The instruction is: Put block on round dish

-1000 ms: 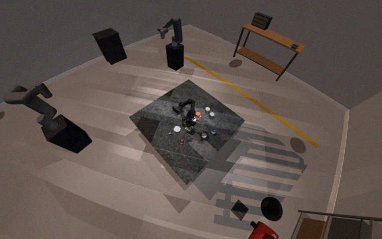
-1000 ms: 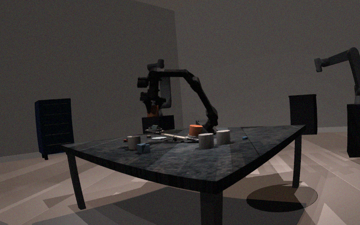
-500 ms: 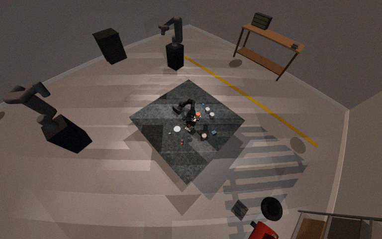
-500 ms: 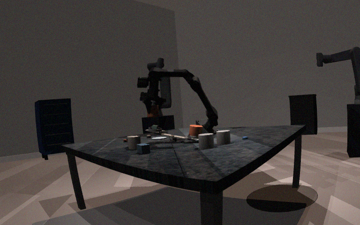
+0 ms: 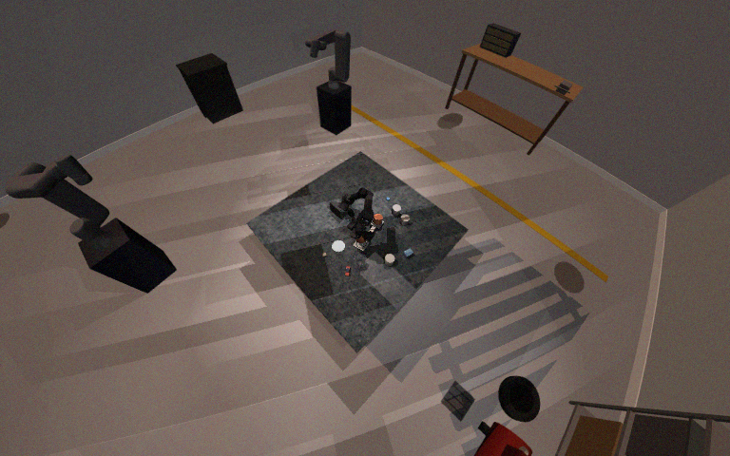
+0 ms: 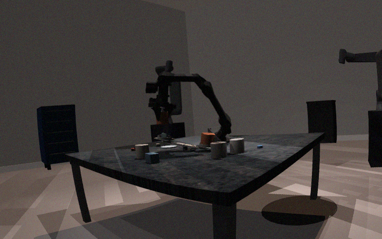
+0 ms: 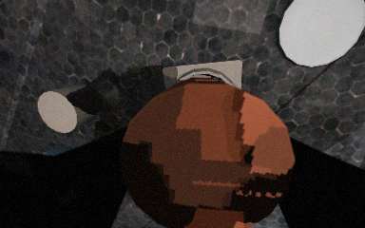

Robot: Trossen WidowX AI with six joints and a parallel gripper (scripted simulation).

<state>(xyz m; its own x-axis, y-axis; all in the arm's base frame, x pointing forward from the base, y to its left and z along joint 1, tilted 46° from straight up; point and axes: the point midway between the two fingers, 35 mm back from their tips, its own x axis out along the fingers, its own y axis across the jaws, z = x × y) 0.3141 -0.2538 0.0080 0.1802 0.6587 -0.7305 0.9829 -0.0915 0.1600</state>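
My gripper tip is now 170 mm above the white round dish, 140 mm past it and 90 mm to the left of it. From my gripper tip the other things lie so: balance: 130 mm to the left, 130 mm below, 20 mm behind; then red piece: 200 mm to the right, 160 mm below, 50 mm ahead; then blue disc: 530 mm to the left, 170 mm below, 130 mm behind.
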